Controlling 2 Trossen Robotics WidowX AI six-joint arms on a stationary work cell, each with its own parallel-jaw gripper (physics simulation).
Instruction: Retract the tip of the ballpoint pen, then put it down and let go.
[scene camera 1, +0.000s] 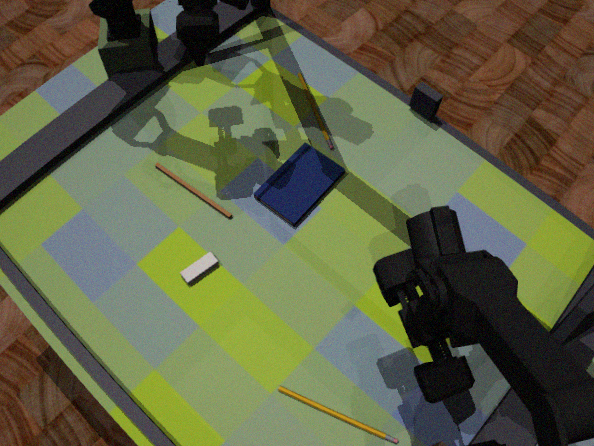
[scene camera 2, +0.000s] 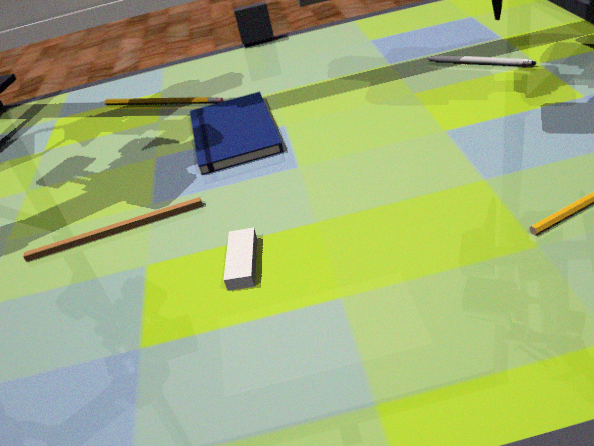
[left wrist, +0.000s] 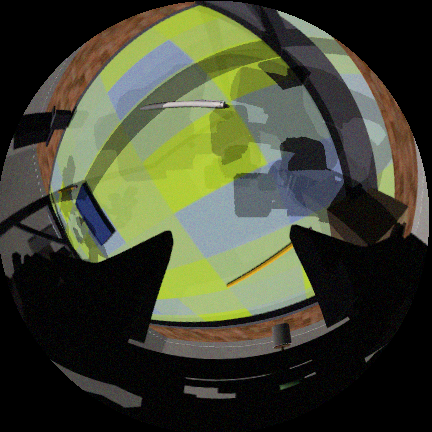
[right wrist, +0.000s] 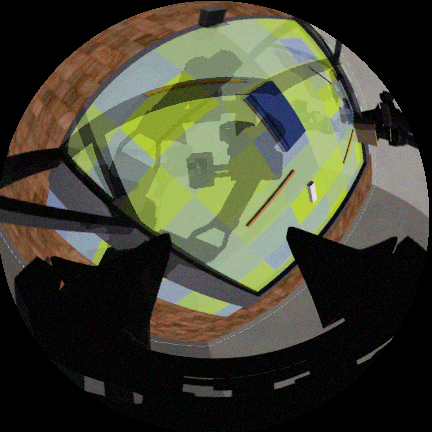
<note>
My right gripper (scene camera 1: 200, 51) is open, holding nothing. Also in view: a brown stick (scene camera 2: 90, 236). Also in view: my left gripper (scene camera 1: 405, 335) and a ballpoint pen (scene camera 2: 439, 58).
My left gripper is seen too in the left wrist view (left wrist: 233, 233). My right gripper also shows in the right wrist view (right wrist: 230, 236). Scene camera 1 misses the ballpoint pen, which is hidden by my left arm. The left wrist view does not show the brown stick, which is hidden by my left gripper.
</note>
